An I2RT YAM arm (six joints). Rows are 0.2 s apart.
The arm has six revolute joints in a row. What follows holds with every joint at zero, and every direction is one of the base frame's. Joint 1 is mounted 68 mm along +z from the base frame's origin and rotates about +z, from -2.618 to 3.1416 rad. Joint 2 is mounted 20 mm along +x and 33.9 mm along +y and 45.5 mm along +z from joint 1 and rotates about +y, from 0 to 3.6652 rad. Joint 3 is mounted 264 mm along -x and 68.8 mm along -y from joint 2 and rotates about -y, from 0 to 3.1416 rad. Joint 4 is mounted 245 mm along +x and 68.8 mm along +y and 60 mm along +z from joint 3 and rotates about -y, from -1.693 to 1.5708 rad. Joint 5 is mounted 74 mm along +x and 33.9 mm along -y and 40.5 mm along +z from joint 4 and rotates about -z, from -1.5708 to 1.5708 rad. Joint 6 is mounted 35.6 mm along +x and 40.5 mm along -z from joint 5 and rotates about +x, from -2.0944 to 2.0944 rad. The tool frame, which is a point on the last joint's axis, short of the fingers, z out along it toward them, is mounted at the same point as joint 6; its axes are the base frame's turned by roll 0, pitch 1.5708 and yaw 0 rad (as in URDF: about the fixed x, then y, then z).
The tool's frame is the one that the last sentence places.
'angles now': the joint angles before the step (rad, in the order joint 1, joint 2, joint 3, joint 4, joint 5, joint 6). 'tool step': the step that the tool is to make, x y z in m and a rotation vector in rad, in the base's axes. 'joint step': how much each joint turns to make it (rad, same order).
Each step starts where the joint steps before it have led.
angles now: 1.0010 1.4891 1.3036 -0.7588 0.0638 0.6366
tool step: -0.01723 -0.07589 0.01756 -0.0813 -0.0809 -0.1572
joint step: -0.0900 -0.2553 -0.1267 -0.1471 0.1310 -0.0106
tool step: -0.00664 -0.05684 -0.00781 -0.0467 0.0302 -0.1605
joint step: -0.1485 -0.1575 -0.1080 -0.1054 0.0140 0.0053
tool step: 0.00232 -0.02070 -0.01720 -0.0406 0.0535 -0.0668
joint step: -0.0925 -0.0321 -0.0708 -0.0242 -0.0167 -0.0204
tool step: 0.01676 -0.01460 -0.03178 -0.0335 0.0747 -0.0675
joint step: -0.1210 0.0388 -0.0934 0.0591 -0.0371 -0.0420
